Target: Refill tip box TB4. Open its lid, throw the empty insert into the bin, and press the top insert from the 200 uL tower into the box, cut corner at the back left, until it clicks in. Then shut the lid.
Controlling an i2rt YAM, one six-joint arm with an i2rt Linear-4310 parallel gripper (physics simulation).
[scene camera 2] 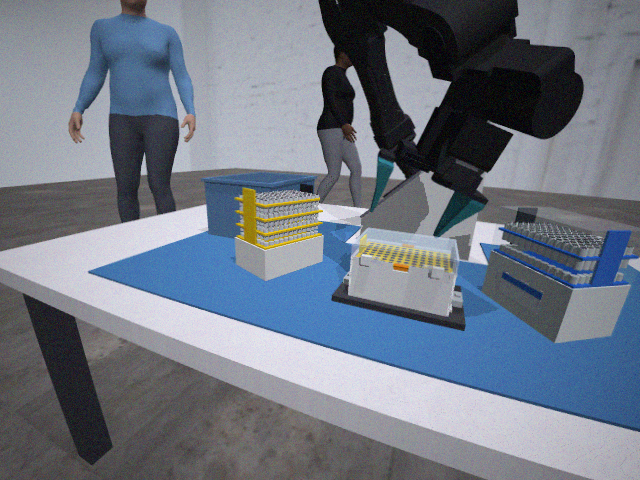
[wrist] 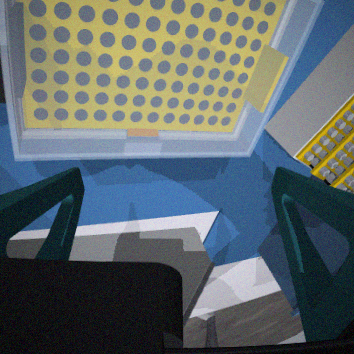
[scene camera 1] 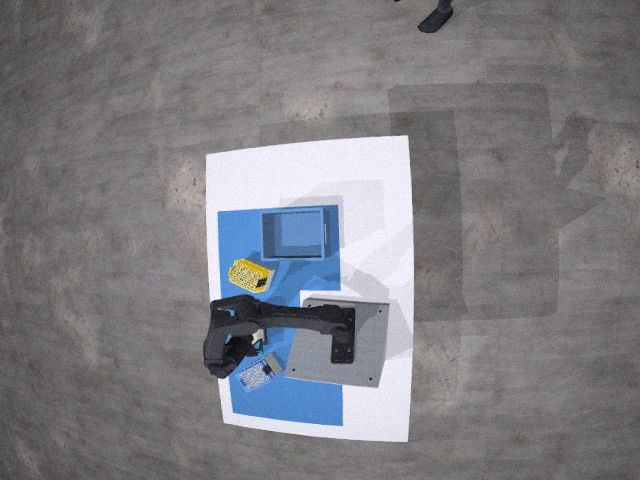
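Note:
The tip box (scene camera 2: 400, 290) stands in a black holder (scene camera 2: 434, 320) on the blue mat; the arm hides most of it in the top view. Its clear lid (scene camera 2: 408, 236) (wrist: 200, 149) is shut. Under the lid lies the yellow insert (scene camera 2: 398, 254) (wrist: 125, 62), its holes without tips. My gripper (scene camera 2: 404, 223) (wrist: 177, 177) is open, with its teal fingertips above and just past the box's far side, and nothing between them. The yellow tower (scene camera 1: 250, 275) (scene camera 2: 284, 219) (wrist: 336, 142) carries several tip-filled inserts. The blue bin (scene camera 1: 265, 235) (scene camera 2: 222, 209) stands beyond that tower.
A tower with blue inserts (scene camera 1: 258, 373) (scene camera 2: 547, 258) stands on the other side of the box from the yellow tower. The arm's grey mounting plate (scene camera 1: 315, 356) lies behind the box. The white table's edge (scene camera 2: 310, 382) runs along the front. Two people stand beyond the table.

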